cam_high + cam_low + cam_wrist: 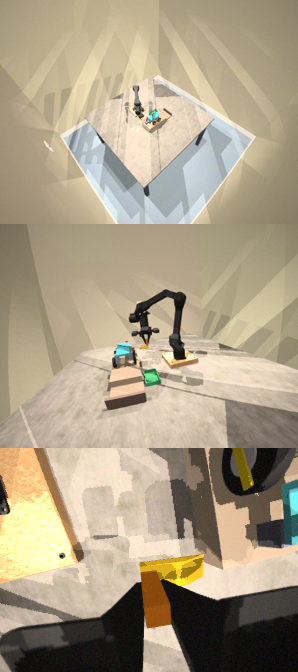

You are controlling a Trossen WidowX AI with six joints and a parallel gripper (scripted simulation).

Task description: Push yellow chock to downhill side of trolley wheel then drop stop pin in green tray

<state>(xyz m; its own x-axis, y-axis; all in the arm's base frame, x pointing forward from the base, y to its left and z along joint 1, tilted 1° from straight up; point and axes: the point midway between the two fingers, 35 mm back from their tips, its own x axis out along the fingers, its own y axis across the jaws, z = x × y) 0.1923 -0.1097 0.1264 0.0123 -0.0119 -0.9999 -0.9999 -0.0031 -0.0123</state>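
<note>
My gripper tip is 140 mm to the right of the trolley and 140 mm short of it. From my gripper tip the other things lie so: yellow chock (20 mm ahead, 10 mm below); tan ramp (150 mm to the left, 140 mm ahead, 70 mm below); red-headed stop pin (130 mm ahead, 40 mm to the left, 10 mm above).
</note>
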